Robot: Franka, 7 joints.
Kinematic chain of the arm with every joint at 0, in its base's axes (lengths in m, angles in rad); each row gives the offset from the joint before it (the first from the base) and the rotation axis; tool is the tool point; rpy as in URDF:
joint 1: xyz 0 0 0.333 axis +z
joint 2: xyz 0 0 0 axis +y
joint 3: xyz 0 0 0.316 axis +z
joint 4: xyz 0.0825 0 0 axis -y
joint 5: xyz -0.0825 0 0.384 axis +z
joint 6: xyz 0 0 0 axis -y
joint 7: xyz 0.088 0 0 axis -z
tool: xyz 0 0 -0.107 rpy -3.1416 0 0
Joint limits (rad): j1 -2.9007..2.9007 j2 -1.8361..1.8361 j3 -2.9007..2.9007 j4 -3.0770..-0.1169 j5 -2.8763..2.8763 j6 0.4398..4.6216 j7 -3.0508..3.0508
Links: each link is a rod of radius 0.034 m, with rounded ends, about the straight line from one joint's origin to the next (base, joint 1, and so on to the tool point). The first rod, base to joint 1, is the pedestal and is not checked.
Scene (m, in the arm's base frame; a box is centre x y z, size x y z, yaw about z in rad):
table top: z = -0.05
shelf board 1: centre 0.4 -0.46 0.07 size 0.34 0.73 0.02 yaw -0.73
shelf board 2: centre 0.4 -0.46 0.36 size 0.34 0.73 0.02 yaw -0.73
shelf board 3: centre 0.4 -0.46 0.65 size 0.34 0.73 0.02 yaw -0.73
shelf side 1: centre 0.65 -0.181 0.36 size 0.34 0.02 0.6 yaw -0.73
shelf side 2: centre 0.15 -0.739 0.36 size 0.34 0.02 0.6 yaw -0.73
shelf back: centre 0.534 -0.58 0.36 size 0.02 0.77 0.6 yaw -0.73
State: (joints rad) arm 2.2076 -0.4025 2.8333 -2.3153 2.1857 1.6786 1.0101
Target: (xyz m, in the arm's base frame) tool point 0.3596 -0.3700 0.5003
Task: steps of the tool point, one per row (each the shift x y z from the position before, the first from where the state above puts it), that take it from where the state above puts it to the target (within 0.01 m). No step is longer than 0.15 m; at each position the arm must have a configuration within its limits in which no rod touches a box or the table.
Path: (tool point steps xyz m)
1: -0.0819 0.0523 0.0016
2: -0.0570 0.0720 -0.0016
3: 0.0597 0.0057 0.0990
4: 0.0405 0.0365 0.1003
5: 0.0157 0.0611 0.0925
6: 0.0619 -0.0699 0.0097
7: 0.0784 -0.0557 -0.0097

